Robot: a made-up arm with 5 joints.
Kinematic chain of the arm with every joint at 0, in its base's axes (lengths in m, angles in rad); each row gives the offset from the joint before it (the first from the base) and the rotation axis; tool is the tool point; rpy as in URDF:
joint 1: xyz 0 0 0.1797 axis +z
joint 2: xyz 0 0 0 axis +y
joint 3: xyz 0.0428 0 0.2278 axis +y
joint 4: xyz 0.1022 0 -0.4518 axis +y
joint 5: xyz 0.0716 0 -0.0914 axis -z
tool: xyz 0 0 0 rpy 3.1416 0 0
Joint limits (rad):
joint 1: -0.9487..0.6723
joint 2: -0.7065..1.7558
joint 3: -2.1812..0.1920
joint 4: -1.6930..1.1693
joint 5: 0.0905..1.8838
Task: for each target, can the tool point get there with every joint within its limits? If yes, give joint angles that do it. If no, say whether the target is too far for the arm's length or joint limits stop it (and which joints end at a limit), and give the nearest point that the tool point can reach.
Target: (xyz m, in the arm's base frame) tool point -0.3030 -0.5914 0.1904
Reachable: no: joint limits stop it (at a limit: joint 1, joint 2) | nearest point -0.2812 -0.2239 0.1621 | short by 0.369 m
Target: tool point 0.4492 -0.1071 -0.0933
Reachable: yes | joints -0.2340 0.7003 -0.8462 -0.8682 1.5255
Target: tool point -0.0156 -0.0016 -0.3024
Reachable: yes | joints 0.1045 1.4713 -0.5572 -0.6840 0.2381
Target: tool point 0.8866 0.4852 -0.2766
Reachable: no: too far | nearest point 0.6298 0.3447 -0.1444 | short by 0.321 m
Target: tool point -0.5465 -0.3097 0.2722
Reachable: no: joint limits stop it (at a limit: joint 2, joint 3) | nearest point -0.3077 -0.1744 0.1975 | short by 0.284 m
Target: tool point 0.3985 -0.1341 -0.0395
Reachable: yes | joints -0.3246 0.4682 -0.6145 -1.0117 1.5469
